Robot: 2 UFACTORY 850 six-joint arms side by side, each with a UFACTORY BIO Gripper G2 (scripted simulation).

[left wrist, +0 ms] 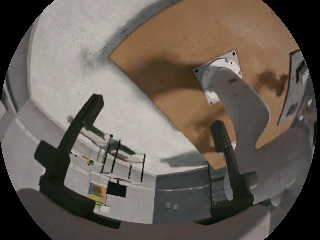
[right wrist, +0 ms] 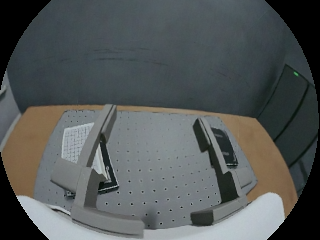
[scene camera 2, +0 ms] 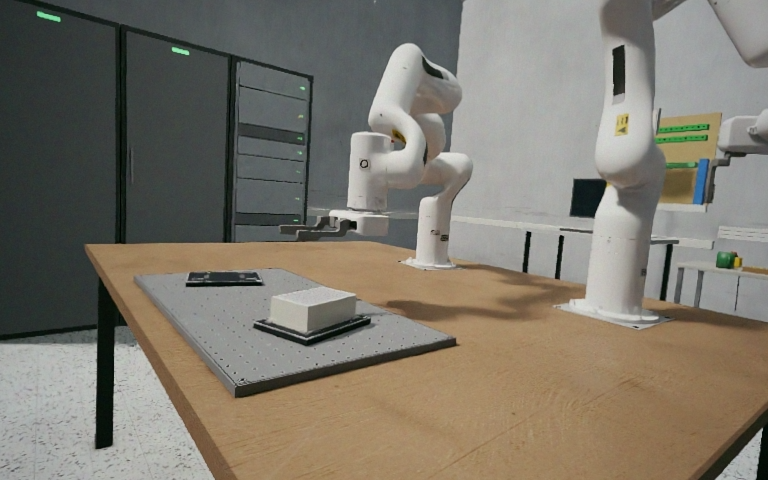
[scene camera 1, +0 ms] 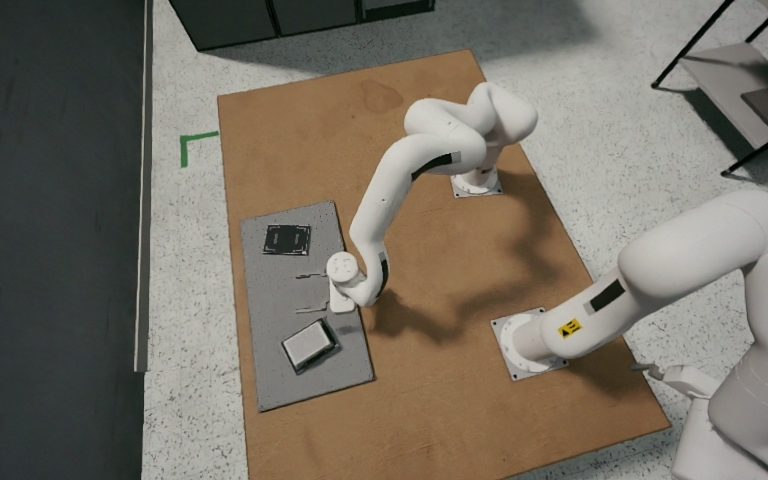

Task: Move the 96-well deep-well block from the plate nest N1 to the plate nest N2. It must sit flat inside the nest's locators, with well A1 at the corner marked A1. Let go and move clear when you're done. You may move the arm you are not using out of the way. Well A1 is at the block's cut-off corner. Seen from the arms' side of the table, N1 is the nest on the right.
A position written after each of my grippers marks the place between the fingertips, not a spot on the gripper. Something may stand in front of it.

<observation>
In view: my left gripper [scene camera 2: 749,205], my right gripper [scene camera 1: 296,293], a white deep-well block [scene camera 2: 318,308] and a grey perforated board [scene camera 1: 274,292].
The white deep-well block also shows in the right wrist view [right wrist: 74,138] and in scene camera 1 [scene camera 1: 308,343]. The grey perforated board also shows in the right wrist view [right wrist: 163,177].
</observation>
